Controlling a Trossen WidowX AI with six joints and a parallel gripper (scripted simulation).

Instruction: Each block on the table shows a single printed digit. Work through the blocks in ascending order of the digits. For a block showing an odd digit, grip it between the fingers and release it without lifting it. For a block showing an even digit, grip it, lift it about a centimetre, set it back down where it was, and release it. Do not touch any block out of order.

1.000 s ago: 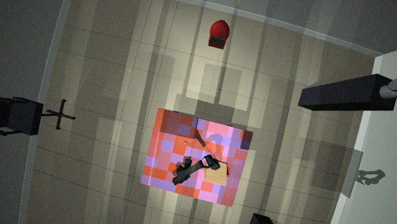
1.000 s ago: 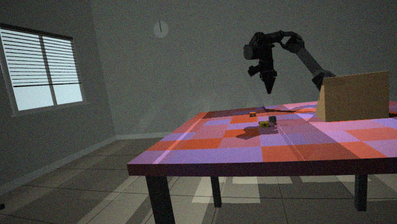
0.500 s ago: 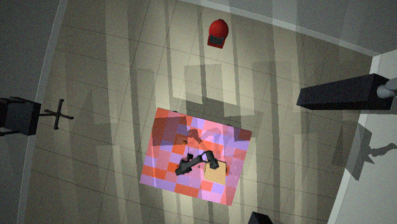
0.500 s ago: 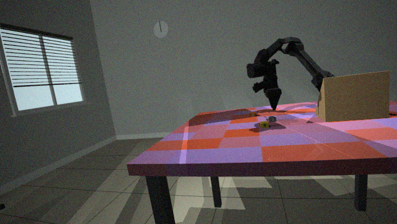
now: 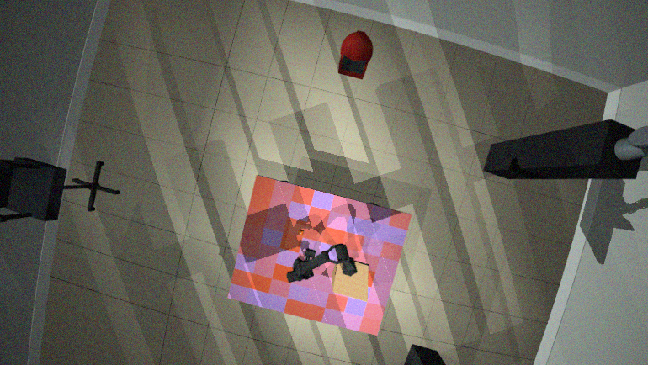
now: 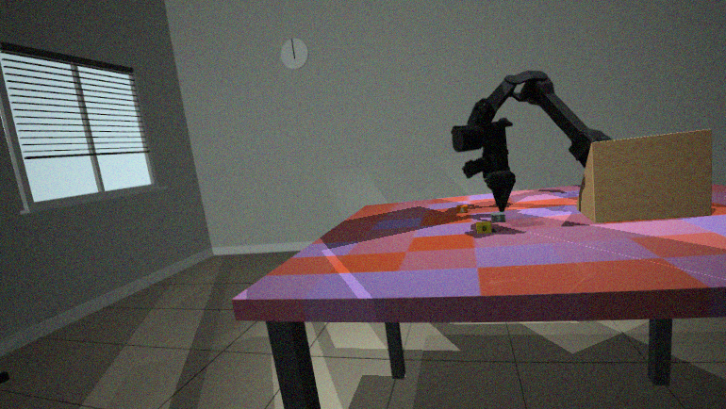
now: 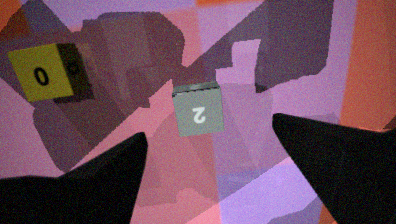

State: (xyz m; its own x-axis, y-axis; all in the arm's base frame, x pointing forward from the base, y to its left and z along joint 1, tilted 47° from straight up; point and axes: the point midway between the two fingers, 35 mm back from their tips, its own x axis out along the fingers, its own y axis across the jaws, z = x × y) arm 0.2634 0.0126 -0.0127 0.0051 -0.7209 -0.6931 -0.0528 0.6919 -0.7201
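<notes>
Now: the grey block 2 cm below my gripper tip, 1 cm to the left of it and 1 cm ahead of it. From my gripper tip the other things lie so: yellow block (10 cm to the left, 4 cm ahead, 2 cm below); orange block (14 cm to the right, 10 cm ahead, 2 cm below).
</notes>
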